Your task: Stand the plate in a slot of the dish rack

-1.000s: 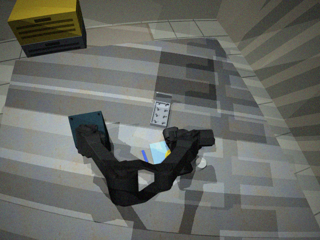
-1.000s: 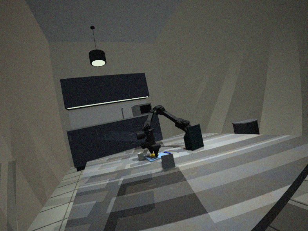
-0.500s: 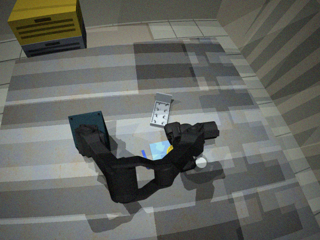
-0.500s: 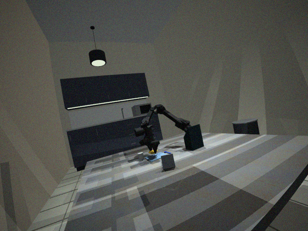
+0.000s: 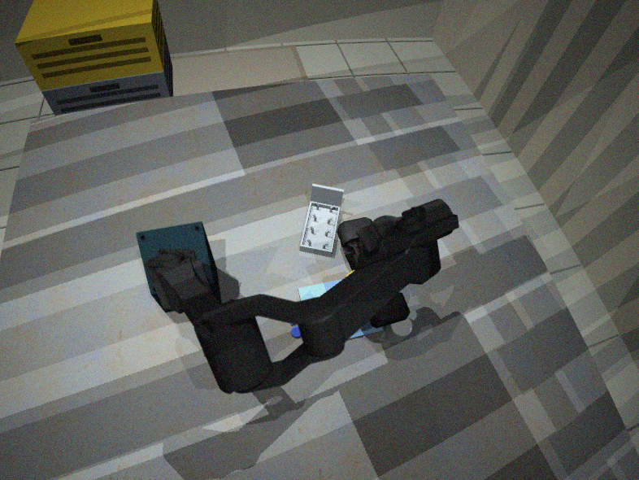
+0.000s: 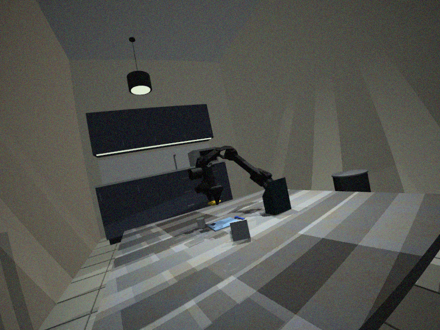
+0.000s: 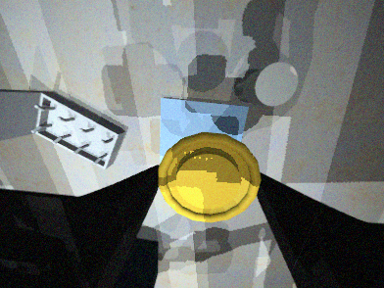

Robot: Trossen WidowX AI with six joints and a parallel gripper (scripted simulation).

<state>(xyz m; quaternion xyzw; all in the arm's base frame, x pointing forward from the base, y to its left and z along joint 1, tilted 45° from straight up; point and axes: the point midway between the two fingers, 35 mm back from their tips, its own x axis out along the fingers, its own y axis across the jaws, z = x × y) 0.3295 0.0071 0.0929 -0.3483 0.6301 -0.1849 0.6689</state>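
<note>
Right now the dish rack is 200 mm to the left of my gripper tip, 100 mm below it and 40 mm behind it. From my gripper tip the other things lie so: white cup 90 mm below, 90 mm ahead, 50 mm to the right; light blue mat 120 mm below, 20 mm behind; yellow plate 10 mm above.
</note>
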